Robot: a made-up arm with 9 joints. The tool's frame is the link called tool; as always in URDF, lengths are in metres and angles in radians. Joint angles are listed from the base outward. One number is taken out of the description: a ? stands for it. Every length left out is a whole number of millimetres.
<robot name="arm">
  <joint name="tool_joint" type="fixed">
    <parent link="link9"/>
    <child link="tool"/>
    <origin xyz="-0.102 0.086 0" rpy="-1.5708 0 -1.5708"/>
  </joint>
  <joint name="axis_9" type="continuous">
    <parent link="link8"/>
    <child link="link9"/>
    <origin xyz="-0.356 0.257 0" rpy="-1.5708 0 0"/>
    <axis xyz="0 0 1"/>
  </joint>
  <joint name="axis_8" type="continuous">
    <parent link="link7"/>
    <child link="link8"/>
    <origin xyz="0.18 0.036 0" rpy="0 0 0"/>
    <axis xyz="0 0 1"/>
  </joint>
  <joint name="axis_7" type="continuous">
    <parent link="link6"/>
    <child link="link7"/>
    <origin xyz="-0.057 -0.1 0" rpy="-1.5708 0 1.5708"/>
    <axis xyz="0 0 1"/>
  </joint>
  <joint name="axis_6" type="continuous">
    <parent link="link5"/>
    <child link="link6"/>
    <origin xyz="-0.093 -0.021 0" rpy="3.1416 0 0"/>
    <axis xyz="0 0 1"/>
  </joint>
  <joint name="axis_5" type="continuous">
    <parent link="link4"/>
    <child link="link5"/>
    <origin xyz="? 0.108 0" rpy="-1.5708 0 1.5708"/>
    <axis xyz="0 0 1"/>
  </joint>
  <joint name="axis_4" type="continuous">
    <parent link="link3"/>
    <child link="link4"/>
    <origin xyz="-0.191 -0.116 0" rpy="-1.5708 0 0"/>
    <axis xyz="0 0 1"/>
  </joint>
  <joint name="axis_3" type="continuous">
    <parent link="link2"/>
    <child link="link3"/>
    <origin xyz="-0.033 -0.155 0" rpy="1.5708 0 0"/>
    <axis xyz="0 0 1"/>
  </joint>
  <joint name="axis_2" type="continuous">
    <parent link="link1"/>
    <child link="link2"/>
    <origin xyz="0.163 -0.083 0" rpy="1.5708 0 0"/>
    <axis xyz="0 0 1"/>
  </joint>
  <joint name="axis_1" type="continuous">
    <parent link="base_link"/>
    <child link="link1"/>
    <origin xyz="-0.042 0 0.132" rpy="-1.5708 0 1.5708"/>
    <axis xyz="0 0 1"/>
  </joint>
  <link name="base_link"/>
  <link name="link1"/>
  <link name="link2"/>
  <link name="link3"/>
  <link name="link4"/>
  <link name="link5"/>
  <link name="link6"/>
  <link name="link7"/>
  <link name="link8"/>
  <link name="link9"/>
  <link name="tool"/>
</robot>
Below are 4 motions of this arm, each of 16 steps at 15 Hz.
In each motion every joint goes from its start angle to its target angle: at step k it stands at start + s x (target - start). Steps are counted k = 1, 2, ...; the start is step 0. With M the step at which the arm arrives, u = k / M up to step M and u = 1 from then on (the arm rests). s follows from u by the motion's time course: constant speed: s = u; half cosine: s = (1 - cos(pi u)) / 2; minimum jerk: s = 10 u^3 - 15 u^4 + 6 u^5.
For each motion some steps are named. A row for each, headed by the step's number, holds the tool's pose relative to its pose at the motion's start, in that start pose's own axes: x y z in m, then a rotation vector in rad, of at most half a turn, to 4 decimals.
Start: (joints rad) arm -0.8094 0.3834 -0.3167 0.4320 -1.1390 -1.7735 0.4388 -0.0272 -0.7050
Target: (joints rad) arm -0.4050 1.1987 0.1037 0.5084 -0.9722 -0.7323 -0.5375 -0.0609 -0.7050
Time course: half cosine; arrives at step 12
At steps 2, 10, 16:
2: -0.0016 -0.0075 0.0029 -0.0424 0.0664 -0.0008
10: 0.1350 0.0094 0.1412 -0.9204 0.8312 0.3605
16: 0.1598 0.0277 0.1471 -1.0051 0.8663 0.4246

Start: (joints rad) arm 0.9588 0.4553 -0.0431 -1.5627 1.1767 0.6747 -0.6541 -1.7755 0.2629
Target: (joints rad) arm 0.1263 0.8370 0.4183 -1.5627 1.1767 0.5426 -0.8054 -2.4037 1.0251
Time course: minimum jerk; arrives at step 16
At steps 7, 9, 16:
7: 0.2754 -0.0461 -0.0466 -0.0071 -0.6584 0.1899
9: 0.4286 -0.0494 -0.0319 0.0072 -1.0648 0.2419
16: 0.6195 -0.0455 0.0317 0.0311 -1.7211 0.2099

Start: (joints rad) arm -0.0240 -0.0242 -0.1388 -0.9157 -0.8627 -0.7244 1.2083 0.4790 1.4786
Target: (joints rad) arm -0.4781 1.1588 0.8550 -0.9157 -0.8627 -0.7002 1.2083 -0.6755 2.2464
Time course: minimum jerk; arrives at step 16
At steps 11, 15, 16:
11: 0.0338 -0.1012 0.8166 -0.3858 0.7409 0.4192
15: 0.1655 -0.0639 0.8965 -0.2591 0.9619 0.4647
16: 0.1672 -0.0635 0.8971 -0.2571 0.9646 0.4649

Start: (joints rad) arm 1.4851 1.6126 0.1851 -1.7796 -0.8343 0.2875 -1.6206 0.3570 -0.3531
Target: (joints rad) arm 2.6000 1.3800 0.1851 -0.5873 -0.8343 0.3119 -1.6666 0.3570 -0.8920
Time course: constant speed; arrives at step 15
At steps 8, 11, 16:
8: 0.0835 -0.1088 0.0622 -0.5313 0.6230 -0.3339
11: 0.1188 -0.1375 0.0791 -0.7345 0.8710 -0.4314
16: 0.1718 -0.1670 0.0856 -1.0148 1.1999 -0.5305

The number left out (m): 0.072
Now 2 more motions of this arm.
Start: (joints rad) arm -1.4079 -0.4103 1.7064 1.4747 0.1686 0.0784 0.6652 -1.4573 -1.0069
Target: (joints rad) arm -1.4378 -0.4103 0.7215 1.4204 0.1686 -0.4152 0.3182 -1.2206 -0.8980
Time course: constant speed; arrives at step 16
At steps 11, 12, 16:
11: -0.1661 -0.1669 0.1221 -0.2671 0.1556 -0.0065
12: -0.1767 -0.1800 0.1400 -0.2936 0.1676 -0.0055
16: -0.2093 -0.2259 0.2206 -0.4029 0.2114 0.0024

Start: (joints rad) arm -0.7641 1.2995 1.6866 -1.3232 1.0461 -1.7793 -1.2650 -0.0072 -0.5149
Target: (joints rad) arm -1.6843 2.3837 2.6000 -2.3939 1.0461 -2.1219 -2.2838 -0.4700 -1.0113
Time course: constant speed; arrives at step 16
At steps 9, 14, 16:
9: 0.1018 -0.3261 0.2440 -0.2103 -0.1862 0.0736
14: 0.1061 -0.4783 0.1030 0.1100 -0.2149 -0.2028
16: 0.0841 -0.4959 -0.0089 0.2958 -0.1475 -0.3508

